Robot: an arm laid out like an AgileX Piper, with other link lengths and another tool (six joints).
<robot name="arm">
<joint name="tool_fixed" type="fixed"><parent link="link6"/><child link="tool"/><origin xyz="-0.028 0.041 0.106" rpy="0 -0.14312 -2.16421"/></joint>
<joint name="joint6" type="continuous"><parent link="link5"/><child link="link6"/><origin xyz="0 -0.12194 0" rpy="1.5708 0 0"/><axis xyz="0 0 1"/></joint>
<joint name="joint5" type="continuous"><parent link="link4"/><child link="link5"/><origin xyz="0 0 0" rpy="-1.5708 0 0"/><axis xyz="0 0 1"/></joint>
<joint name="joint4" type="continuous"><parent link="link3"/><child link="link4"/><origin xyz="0.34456 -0.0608 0" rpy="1.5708 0 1.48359"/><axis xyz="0 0 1"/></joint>
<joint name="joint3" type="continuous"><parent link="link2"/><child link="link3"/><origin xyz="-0.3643 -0.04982 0"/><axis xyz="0 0 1"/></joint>
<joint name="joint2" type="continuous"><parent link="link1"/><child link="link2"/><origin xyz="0 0 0" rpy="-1.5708 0 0"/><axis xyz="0 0 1"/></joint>
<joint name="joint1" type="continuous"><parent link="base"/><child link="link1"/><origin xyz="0 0 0.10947"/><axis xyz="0 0 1"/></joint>
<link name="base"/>
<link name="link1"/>
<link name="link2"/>
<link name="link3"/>
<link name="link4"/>
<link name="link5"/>
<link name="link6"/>
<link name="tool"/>
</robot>
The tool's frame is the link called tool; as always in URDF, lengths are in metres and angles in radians. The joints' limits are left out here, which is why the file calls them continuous.
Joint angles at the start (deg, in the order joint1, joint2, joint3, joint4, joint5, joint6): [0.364, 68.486, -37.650, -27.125, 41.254, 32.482]
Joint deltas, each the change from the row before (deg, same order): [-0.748, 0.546, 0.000, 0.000, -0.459, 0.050]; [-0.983, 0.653, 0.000, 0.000, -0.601, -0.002]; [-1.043, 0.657, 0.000, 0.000, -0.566, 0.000]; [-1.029, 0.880, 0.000, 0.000, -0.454, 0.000]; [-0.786, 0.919, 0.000, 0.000, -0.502, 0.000]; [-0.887, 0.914, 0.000, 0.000, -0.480, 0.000]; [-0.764, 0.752, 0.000, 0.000, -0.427, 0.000]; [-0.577, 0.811, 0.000, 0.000, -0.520, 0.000]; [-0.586, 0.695, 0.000, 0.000, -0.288, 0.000]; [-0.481, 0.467, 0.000, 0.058, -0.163, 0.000]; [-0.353, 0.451, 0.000, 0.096, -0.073, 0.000]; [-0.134, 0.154, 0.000, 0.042, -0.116, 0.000]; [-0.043, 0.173, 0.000, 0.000, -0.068, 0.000]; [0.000, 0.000, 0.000, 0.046, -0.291, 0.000]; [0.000, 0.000, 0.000, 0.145, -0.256, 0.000]
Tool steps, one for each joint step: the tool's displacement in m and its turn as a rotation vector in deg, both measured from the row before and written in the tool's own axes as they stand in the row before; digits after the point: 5 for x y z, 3 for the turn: [0.00344, 0.00110, 0.00366, -0.256, 0.038, 0.570]; [0.00460, 0.00144, 0.00442, -0.286, 0.071, 0.696]; [0.00497, 0.00182, 0.00453, -0.338, 0.084, 0.761]; [0.00453, 0.00262, 0.00601, -0.645, -0.013, 0.732]; [0.00305, 0.00179, 0.00602, -0.561, -0.106, 0.503]; [0.00368, 0.00224, 0.00610, -0.602, -0.083, 0.605]; [0.00325, 0.00186, 0.00503, -0.469, -0.064, 0.529]; [0.00204, 0.00105, 0.00519, -0.378, -0.141, 0.338]; [0.00231, 0.00184, 0.00465, -0.502, -0.104, 0.400]; [0.00198, 0.00162, 0.00323, -0.381, -0.085, 0.402]; [0.00118, 0.00155, 0.00309, -0.417, -0.139, 0.330]; [0.00047, 0.00020, 0.00100, -0.054, -0.047, 0.120]; [-0.00004, 0.00016, 0.00108, -0.101, -0.054, 0.006]; [-0.00008, -0.00117, -0.00023, 0.294, -0.020, -0.005]; [-0.00025, -0.00106, -0.00020, 0.272, -0.079, 0.079]
